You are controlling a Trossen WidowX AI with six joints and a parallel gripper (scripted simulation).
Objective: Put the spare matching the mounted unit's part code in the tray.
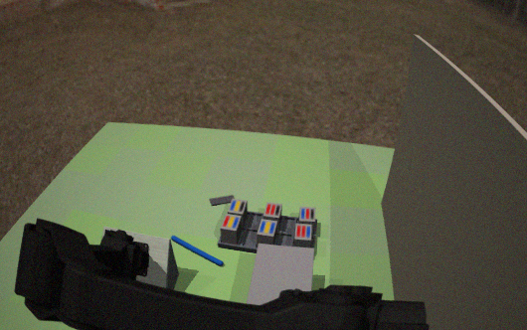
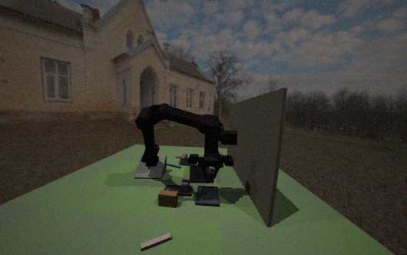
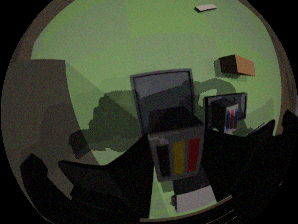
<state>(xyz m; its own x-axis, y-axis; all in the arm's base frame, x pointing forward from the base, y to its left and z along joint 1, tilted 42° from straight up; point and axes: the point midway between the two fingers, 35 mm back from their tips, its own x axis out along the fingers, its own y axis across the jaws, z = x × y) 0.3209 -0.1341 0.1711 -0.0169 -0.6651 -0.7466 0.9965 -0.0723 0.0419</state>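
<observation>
Now: gripper tip 8 cm above the dark tray and 1 cm past it. Also, from my gripper tip: brown box: 17 cm behind, 6 cm below, 5 cm to the right; white bar: 21 cm to the right, 17 cm behind, 8 cm below; grey box: 20 cm to the left, 4 cm behind, 3 cm below.
</observation>
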